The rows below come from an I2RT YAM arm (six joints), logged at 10 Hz.
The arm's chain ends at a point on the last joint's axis. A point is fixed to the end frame.
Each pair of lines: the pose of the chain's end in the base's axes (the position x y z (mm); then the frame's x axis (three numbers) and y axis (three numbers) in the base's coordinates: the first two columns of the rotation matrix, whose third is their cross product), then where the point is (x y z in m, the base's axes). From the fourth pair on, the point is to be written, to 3 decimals.
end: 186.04 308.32 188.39 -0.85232 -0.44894 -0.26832 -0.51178 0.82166 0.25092
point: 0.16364 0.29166 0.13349
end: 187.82 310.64 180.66 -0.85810 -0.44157 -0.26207 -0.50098 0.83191 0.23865
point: 0.16522 0.29348 0.12600
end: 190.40 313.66 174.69 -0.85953 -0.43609 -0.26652 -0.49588 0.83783 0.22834
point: 0.16813 0.29630 0.11995
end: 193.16 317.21 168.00 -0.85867 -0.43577 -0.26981 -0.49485 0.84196 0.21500
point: 0.171 0.299 0.113
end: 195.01 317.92 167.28 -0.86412 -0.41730 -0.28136 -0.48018 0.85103 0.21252
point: 0.173 0.301 0.112
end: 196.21 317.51 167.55 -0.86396 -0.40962 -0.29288 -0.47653 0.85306 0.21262
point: 0.175 0.301 0.112
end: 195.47 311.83 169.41 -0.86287 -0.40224 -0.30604 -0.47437 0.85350 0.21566
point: 0.175 0.296 0.114
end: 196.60 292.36 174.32 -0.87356 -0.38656 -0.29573 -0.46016 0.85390 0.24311
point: 0.175 0.278 0.119
